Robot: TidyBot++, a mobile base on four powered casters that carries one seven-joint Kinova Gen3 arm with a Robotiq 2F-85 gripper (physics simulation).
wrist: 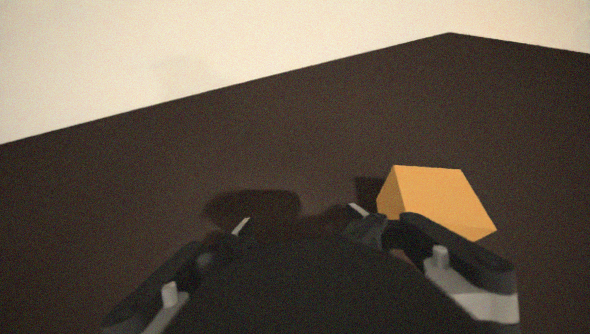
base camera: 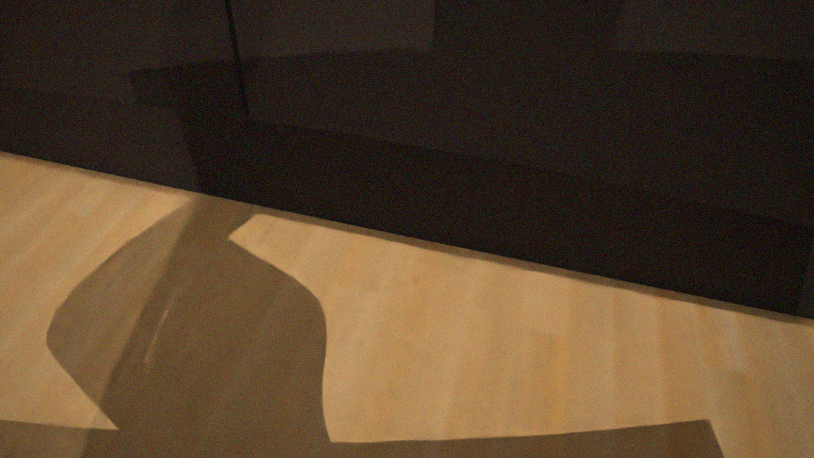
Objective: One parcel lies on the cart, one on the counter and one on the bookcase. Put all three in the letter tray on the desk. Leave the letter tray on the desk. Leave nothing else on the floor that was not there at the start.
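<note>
An orange box-shaped parcel (wrist: pixel 440 200) lies on a dark brown surface (wrist: pixel 280 135) in the wrist view, right of centre. My gripper (wrist: pixel 300 220) is open, with its fingers wide apart and no thing between them. The parcel is to the right of the right finger, which hides part of its near side. The gripper's shadow falls on the dark surface just ahead of the fingertips. The letter tray and the other parcels do not show in either view.
In the base camera view a dark furniture front (base camera: pixel 455 142) with a thin vertical seam stands close ahead, its lower edge slanting down to the right. Light wood floor (base camera: pixel 455 341) with the robot's shadow lies before it. A pale wall (wrist: pixel 150 50) is behind the dark surface.
</note>
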